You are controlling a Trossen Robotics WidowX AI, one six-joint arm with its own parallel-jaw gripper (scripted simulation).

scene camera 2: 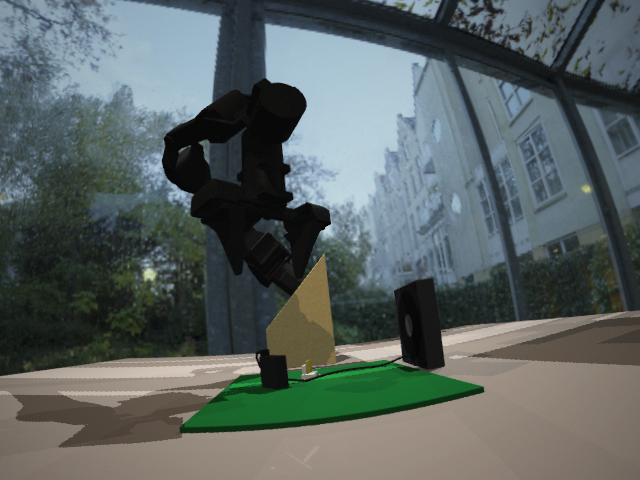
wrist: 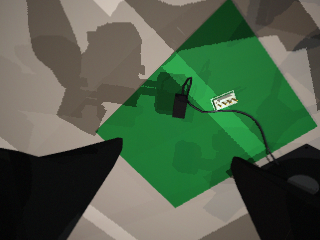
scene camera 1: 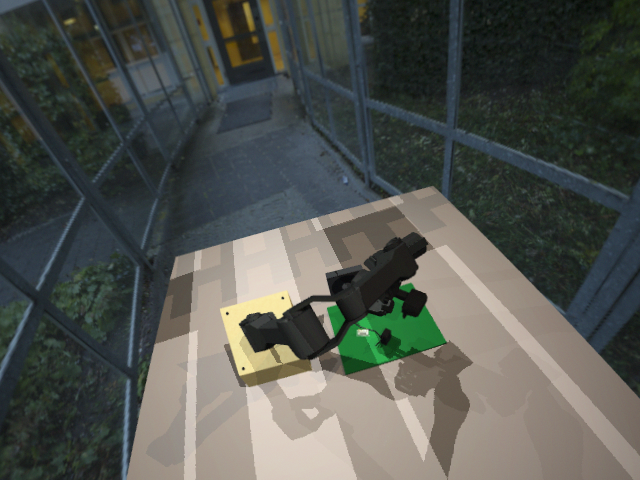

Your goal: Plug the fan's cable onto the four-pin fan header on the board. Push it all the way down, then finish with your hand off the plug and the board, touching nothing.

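Observation:
With nothing in its grasp, my gripper (scene camera 2: pixel 271 276) is open, and I can find it in the wrist view (wrist: pixel 175 152) and in scene camera 1 (scene camera 1: pixel 388 310) as well. I see a black fan (scene camera 2: pixel 419 327) and a black plug (scene camera 2: pixel 273 368). There is also a green board (scene camera 2: pixel 244 405), and the wrist view (wrist: pixel 181 158) gives me the board too.

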